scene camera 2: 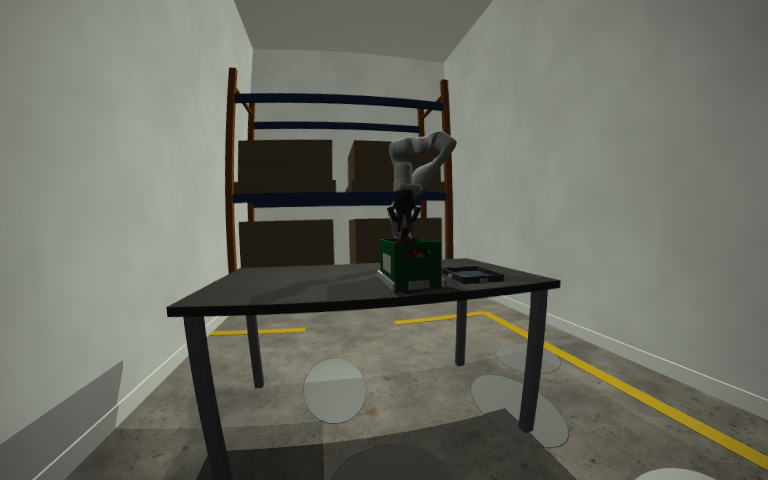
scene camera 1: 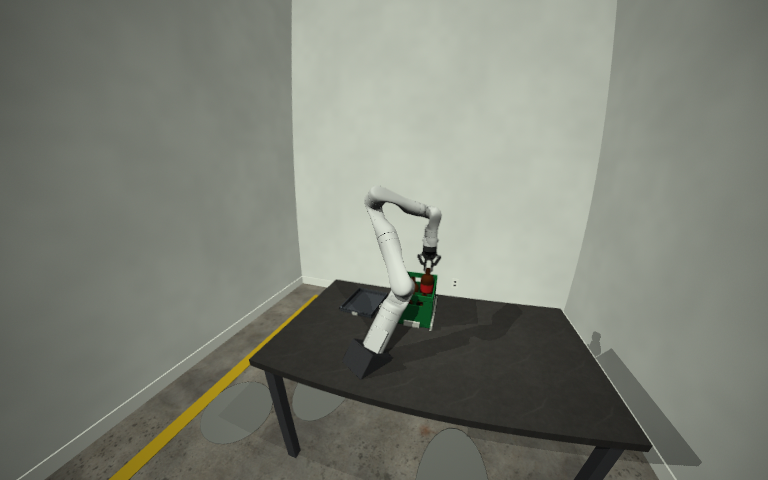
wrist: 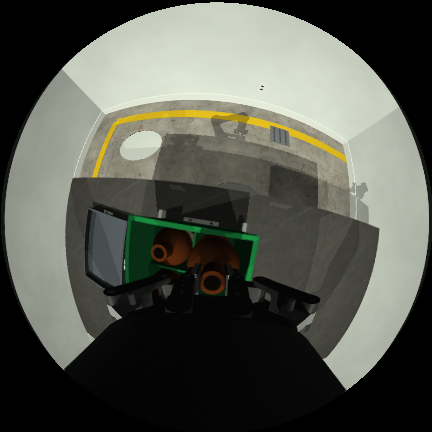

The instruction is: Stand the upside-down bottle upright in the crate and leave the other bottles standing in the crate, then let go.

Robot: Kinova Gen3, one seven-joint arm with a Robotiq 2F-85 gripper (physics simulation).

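Places are measured from the arm's base along level axes (x ahead, y left, z up), in millimetres.
Where they show: gripper, fingertip midpoint: (scene camera 2: 404,233) (scene camera 1: 427,271) (wrist: 212,271); arm's base, link origin: (scene camera 1: 373,347).
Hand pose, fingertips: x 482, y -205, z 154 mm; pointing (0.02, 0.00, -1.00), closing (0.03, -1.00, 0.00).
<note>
Each offset is from my fingertips to the top centre of the thing. "pt": to the spot under its first point. Level surfaces: height alone.
A brown bottle with a red label @[4 mm back, 0 mm left, 23 mm up] (scene camera 1: 427,284) (scene camera 2: 403,238) (wrist: 215,251) is upright, neck up, with its lower part inside the green crate @[87 mm back, 49 mm left, 32 mm down] (scene camera 1: 417,318) (scene camera 2: 400,278) (wrist: 254,252). My gripper (scene camera 1: 428,269) (scene camera 2: 403,230) (wrist: 212,271) is above the crate, pointing down, shut on this bottle's neck. The bottle's base is hidden, so whether it touches the crate floor cannot be told. Another brown bottle @[6 mm ahead, 80 mm left, 44 mm down] (wrist: 172,246) stands mouth up in a neighbouring compartment in the wrist view. A further bottle is mostly hidden behind the left finger there.
A shallow dark tray @[pt 63 mm back, 361 mm left, 202 mm down] (scene camera 1: 362,302) (scene camera 2: 472,275) (wrist: 105,247) lies beside the crate on the dark table @[207 mm down] (scene camera 1: 481,384) (scene camera 2: 317,291) (wrist: 295,240). The crate's walls and dividers surround the bottles closely. A storage rack (scene camera 2: 230,169) with boxes stands beyond the table.
</note>
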